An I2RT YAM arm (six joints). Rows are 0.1 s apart.
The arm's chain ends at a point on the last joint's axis. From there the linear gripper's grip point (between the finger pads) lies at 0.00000 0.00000 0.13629 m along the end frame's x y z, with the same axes.
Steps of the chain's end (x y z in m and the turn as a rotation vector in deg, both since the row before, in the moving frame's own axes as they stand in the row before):
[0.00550 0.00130 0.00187 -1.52 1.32 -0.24]
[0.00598 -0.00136 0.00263 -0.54 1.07 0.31]
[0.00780 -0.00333 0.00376 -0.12 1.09 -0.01]
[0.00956 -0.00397 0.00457 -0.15 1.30 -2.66]
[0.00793 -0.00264 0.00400 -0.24 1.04 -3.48]
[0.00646 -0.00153 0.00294 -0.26 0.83 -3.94]
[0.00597 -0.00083 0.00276 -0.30 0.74 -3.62]
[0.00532 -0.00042 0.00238 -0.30 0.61 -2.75]
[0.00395 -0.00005 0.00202 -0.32 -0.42 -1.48]
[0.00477 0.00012 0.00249 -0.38 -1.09 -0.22]
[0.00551 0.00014 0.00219 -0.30 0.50 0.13]
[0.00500 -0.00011 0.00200 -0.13 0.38 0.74]
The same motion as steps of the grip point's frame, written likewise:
[0.00865 0.00491 0.00179 -1.52 1.32 -0.24]
[0.00852 -0.00007 0.00260 -0.54 1.07 0.31]
[0.01039 -0.00304 0.00374 -0.12 1.09 -0.01]
[0.01266 -0.00369 0.00453 -0.15 1.30 -2.66]
[0.01042 -0.00214 0.00398 -0.24 1.04 -3.48]
[0.00845 -0.00098 0.00292 -0.26 0.83 -3.94]
[0.00775 -0.00017 0.00275 -0.30 0.74 -3.62]
[0.00679 0.00026 0.00237 -0.30 0.61 -2.75]
[0.00296 0.00072 0.00201 -0.32 -0.42 -1.48]
[0.00218 0.00103 0.00246 -0.38 -1.09 -0.22]
[0.00670 0.00085 0.00218 -0.30 0.50 0.13]
[0.00590 0.00021 0.00200 -0.13 0.38 0.74]

